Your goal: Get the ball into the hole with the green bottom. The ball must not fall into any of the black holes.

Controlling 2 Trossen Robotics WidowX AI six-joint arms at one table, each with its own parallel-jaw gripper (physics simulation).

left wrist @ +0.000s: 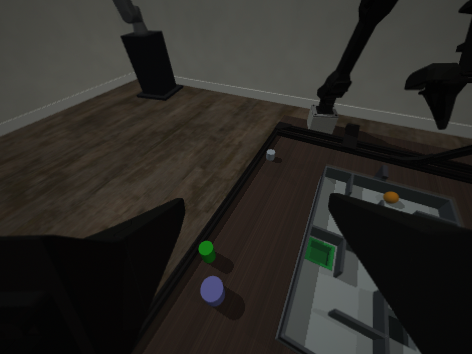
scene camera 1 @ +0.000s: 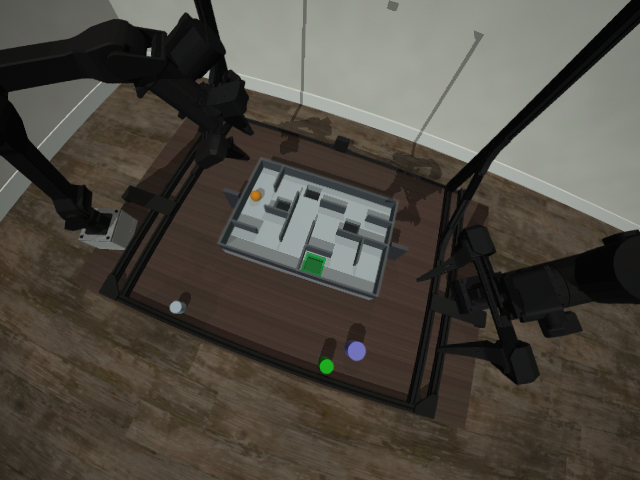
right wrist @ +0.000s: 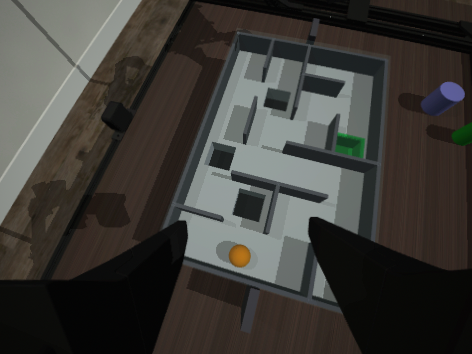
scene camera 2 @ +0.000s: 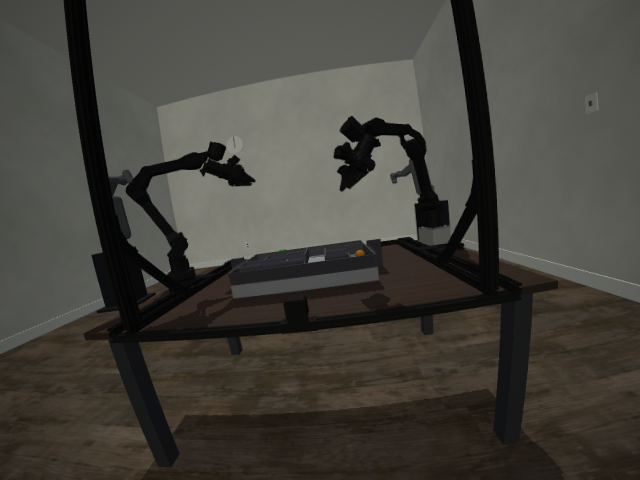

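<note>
The orange ball (scene camera 1: pixel 255 195) (scene camera 2: pixel 360 253) (left wrist: pixel 391 197) (right wrist: pixel 240 256) rests on the pale floor of the grey maze box (scene camera 1: pixel 336 181) (scene camera 2: pixel 305 285), beside its left end wall in scene camera 1. The green-bottomed hole (scene camera 1: pixel 313 264) (left wrist: pixel 320 253) (right wrist: pixel 350 145) is empty, at the near long wall in scene camera 1. Black holes (scene camera 1: pixel 282 204) (right wrist: pixel 249 206) lie between; the nearest is close to the ball. My right gripper (scene camera 1: pixel 250 145) (scene camera 2: pixel 342 189) (right wrist: pixel 247 226) is open and empty, above that end of the box. My left gripper (scene camera 1: pixel 428 315) (scene camera 2: pixel 253 180) (left wrist: pixel 255 202) is open and empty, high beyond the other end.
Thin inner walls divide the maze. Flat handles (scene camera 1: pixel 231 196) (right wrist: pixel 250 310) stick out from both ends. A violet cylinder (scene camera 1: pixel 356 351) (left wrist: pixel 212 291), a green cylinder (scene camera 1: pixel 326 366) (left wrist: pixel 207 251) and a white cylinder (scene camera 1: pixel 177 307) (left wrist: pixel 270 155) stand near the frame rail. Black posts rise around the table.
</note>
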